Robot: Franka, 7 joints.
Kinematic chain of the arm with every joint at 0, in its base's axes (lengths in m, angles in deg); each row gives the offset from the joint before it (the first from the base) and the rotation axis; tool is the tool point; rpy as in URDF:
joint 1: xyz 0 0 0.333 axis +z
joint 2: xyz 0 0 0 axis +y
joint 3: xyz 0 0 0.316 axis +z
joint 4: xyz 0.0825 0 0 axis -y
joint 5: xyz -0.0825 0 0.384 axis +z
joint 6: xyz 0 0 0 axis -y
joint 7: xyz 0.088 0 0 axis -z
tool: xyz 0 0 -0.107 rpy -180 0 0
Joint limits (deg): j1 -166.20..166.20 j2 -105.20..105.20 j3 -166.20..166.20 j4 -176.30..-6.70 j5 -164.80..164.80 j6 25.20..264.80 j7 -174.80..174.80
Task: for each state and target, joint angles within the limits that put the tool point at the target. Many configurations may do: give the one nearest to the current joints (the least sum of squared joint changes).
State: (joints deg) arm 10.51 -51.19 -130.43 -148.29 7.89 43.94 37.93
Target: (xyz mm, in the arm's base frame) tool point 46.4 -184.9 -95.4
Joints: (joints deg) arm 27.10 -95.18 -156.58 -116.28 1.08 76.19 37.93
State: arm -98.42 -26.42 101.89 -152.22 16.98 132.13 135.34
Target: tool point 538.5 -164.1 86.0
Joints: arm -136.65 -68.28 124.46 -116.10 16.39 144.10 135.34
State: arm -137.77 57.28 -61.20 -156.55 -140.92 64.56 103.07
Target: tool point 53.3 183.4 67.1
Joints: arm -166.20 81.20 -22.79 -176.30 -150.17 85.69 103.07
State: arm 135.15 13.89 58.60 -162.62 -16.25 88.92 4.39
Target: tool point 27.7 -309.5 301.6
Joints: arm 163.25 33.43 104.66 -147.68 1.83 83.27 4.39
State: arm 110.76 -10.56 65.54 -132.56 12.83 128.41 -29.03
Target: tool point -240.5 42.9 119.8
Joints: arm 109.20 16.55 49.50 -164.62 11.19 129.95 -29.03
